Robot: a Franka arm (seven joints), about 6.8 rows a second.
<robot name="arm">
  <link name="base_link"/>
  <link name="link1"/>
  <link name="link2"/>
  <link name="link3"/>
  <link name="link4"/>
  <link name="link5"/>
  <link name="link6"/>
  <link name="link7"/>
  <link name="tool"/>
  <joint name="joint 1" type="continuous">
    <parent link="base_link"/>
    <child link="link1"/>
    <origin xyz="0 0 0.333"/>
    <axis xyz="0 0 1"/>
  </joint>
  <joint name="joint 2" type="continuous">
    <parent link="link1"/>
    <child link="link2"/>
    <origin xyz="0 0 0"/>
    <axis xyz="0 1 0"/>
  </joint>
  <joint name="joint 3" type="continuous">
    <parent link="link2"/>
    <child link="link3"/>
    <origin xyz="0 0 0.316"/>
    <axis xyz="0 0 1"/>
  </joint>
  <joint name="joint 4" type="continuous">
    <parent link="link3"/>
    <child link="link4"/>
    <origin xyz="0.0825 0 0"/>
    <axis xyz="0 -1 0"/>
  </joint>
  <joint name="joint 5" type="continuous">
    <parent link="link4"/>
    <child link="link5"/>
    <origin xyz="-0.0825 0 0.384"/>
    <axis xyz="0 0 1"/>
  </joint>
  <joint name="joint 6" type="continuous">
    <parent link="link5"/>
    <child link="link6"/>
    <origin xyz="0 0 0"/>
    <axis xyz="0 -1 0"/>
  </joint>
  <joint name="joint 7" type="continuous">
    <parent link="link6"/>
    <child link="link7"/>
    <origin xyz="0.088 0 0"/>
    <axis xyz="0 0 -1"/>
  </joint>
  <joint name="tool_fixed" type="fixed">
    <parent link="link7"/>
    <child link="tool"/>
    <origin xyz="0 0 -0.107" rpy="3.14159 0 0"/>
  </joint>
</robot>
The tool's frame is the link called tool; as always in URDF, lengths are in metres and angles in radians. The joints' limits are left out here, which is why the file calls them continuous.
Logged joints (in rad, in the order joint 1, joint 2, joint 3, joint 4, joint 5, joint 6, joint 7), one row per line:
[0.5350, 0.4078, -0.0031, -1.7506, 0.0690, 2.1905, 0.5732]
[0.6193, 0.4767, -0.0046, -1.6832, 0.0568, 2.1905, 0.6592]
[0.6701, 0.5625, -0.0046, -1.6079, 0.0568, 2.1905, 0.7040]
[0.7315, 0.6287, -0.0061, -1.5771, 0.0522, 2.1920, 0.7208]
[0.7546, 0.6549, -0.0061, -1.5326, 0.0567, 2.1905, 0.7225]
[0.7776, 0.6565, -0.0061, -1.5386, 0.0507, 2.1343, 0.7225]
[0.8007, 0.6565, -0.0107, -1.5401, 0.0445, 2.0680, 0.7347]
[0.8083, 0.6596, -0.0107, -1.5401, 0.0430, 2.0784, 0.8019]
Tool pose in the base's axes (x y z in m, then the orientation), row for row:
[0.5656, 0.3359, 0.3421, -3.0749, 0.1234, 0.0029]
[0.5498, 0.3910, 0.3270, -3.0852, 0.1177, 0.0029]
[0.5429, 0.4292, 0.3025, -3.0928, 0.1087, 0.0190]
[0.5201, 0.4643, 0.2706, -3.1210, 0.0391, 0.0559]
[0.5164, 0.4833, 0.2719, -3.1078, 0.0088, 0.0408]
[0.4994, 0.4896, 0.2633, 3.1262, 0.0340, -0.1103]
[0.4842, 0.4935, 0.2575, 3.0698, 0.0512, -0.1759]
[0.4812, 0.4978, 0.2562, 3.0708, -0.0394, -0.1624]
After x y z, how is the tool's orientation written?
As a rotation vector, in radians.
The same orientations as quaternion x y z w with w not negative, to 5 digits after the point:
[-0.99868, 0.04008, 0.00094, 0.03210]
[-0.99891, 0.03811, 0.00094, 0.02707]
[-0.99909, 0.03511, 0.00614, 0.02341]
[-0.99971, 0.01252, 0.01791, 0.00992]
[-0.99977, 0.00283, 0.01313, 0.01676]
[0.99930, 0.01087, -0.03526, 0.00663]
[0.99768, 0.01664, -0.05717, 0.03316]
[0.99797, -0.01280, -0.05278, 0.03312]

